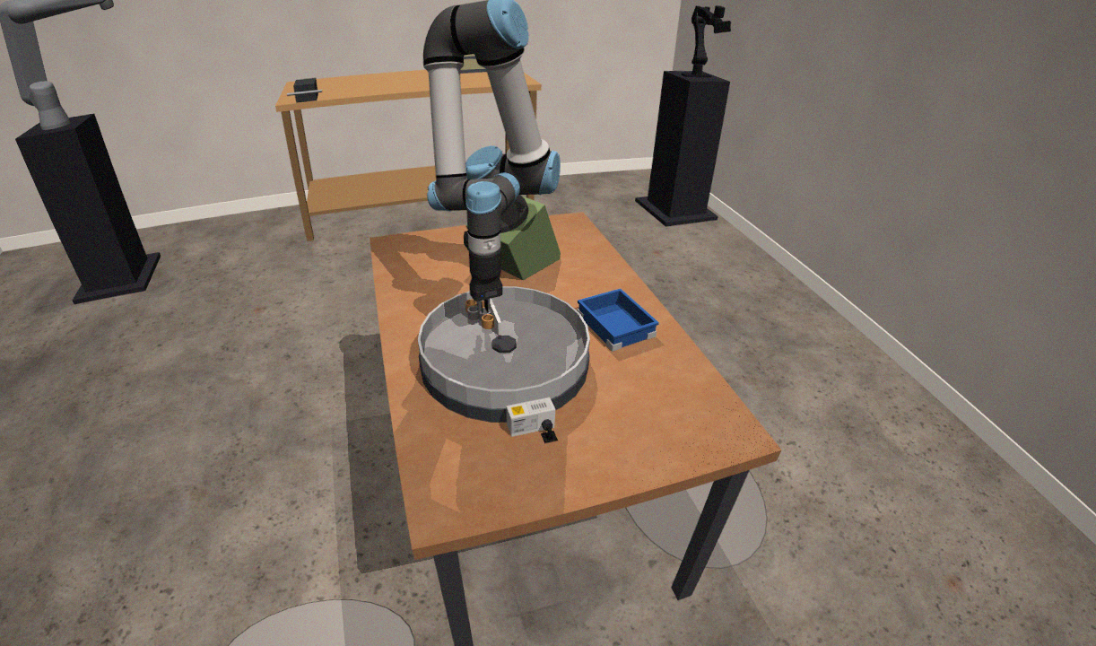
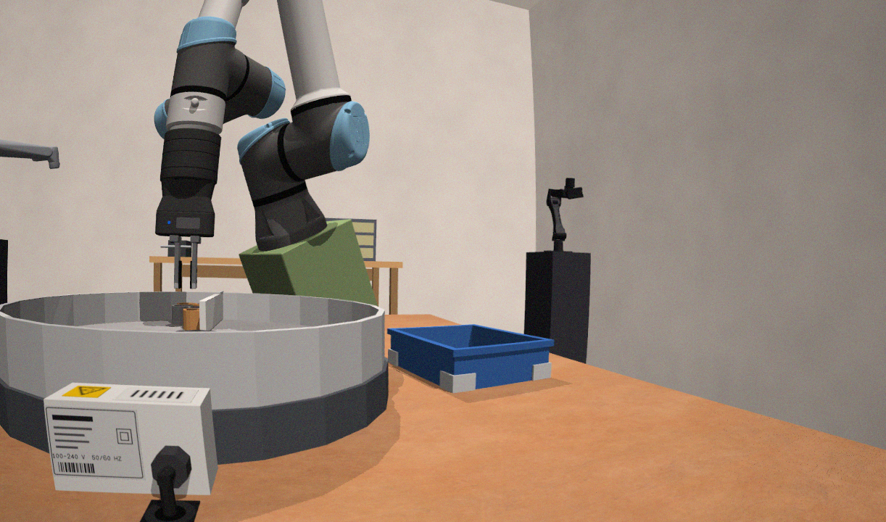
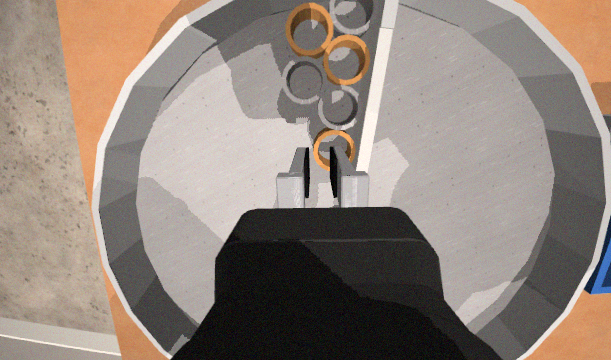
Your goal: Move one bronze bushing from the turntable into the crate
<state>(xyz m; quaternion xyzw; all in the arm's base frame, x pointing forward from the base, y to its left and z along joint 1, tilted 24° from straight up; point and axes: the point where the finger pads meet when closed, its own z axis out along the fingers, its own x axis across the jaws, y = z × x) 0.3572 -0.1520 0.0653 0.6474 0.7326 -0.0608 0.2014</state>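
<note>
The grey turntable lies 9 cm ahead of my hand, 3 cm to the left of it and 7 cm below it. Also, from my hand: blue crate: 4 cm ahead, 37 cm to the left, 10 cm below.
</note>
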